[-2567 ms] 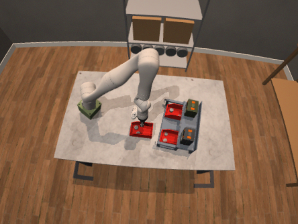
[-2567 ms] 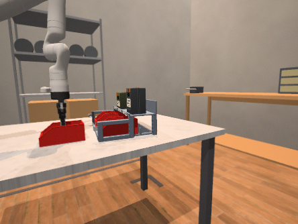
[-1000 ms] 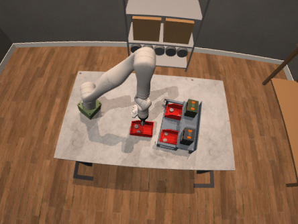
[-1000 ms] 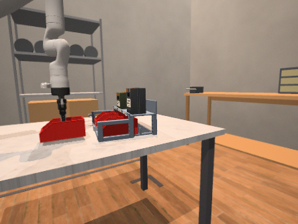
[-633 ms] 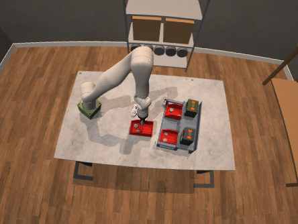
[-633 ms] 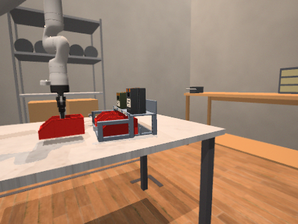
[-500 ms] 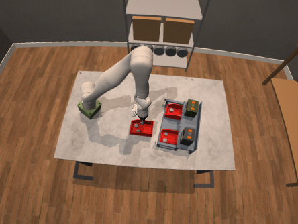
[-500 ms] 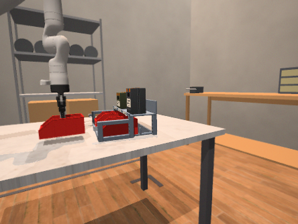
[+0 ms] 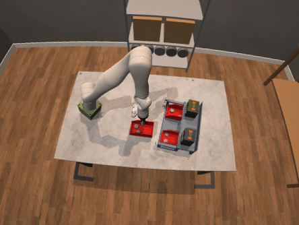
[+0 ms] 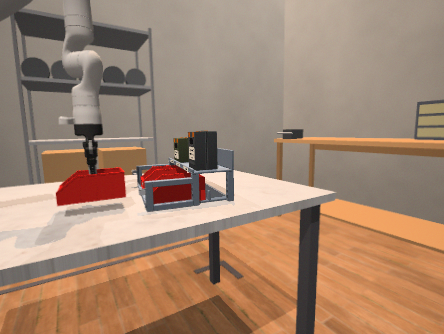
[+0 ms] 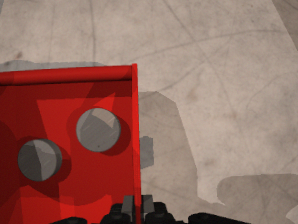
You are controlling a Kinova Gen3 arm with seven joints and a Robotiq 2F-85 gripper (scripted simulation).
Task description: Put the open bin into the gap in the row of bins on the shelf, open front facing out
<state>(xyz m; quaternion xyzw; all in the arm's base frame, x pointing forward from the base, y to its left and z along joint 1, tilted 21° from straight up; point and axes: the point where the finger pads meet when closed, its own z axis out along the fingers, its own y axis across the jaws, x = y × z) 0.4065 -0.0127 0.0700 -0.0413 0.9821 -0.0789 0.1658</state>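
Right now the grey round part is 20 mm behind my hand, 70 mm to the right of it and 60 mm below it. From my hand the other things lie so: black tool case (330 mm ahead, 80 mm to the right, 50 mm above); grey shelf (270 mm ahead, 40 mm to the left, 40 mm below).
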